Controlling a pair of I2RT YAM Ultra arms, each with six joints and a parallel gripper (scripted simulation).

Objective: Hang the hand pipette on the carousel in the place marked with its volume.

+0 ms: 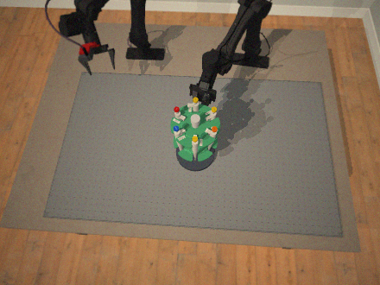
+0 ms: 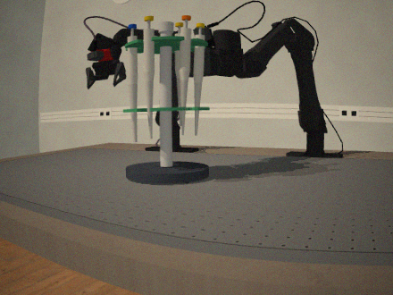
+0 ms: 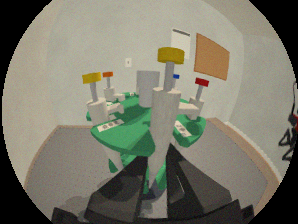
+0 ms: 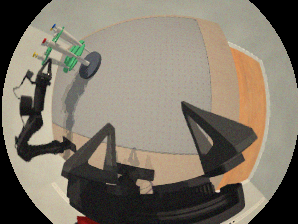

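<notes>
Right now my left hand is 2 cm above the pipette and 1 cm to the left of it.
</notes>
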